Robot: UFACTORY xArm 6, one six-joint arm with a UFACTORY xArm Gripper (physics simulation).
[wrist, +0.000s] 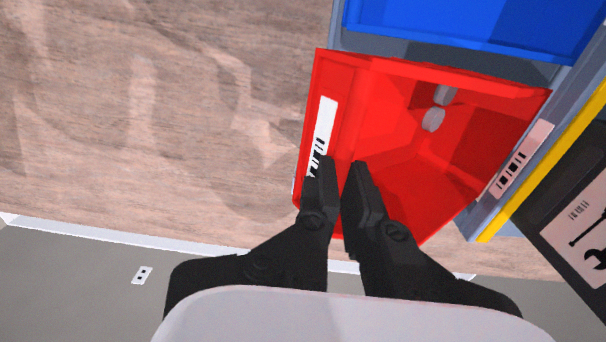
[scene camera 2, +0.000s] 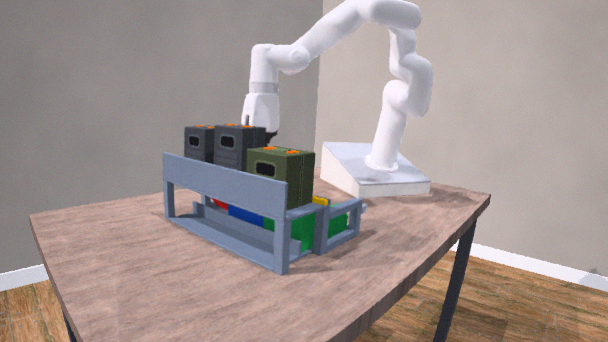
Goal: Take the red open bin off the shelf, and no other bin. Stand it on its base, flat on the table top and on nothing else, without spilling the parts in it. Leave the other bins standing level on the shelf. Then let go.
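The red open bin is tilted, its labelled front end raised and its rear end lower, near the shelf's inner rail. Two round grey parts lie inside it, towards the rear. My gripper is shut on the red bin's front wall, one finger outside over the label and one inside. In the scene view the fingertips are hidden behind the dark grey cases. The shelf is blue-grey; whether the bin's base still touches it is hidden.
A blue bin sits beside the red bin, with green bins further along. Two dark grey cases and an olive case stand on the shelf. A yellow strip runs behind the red bin.
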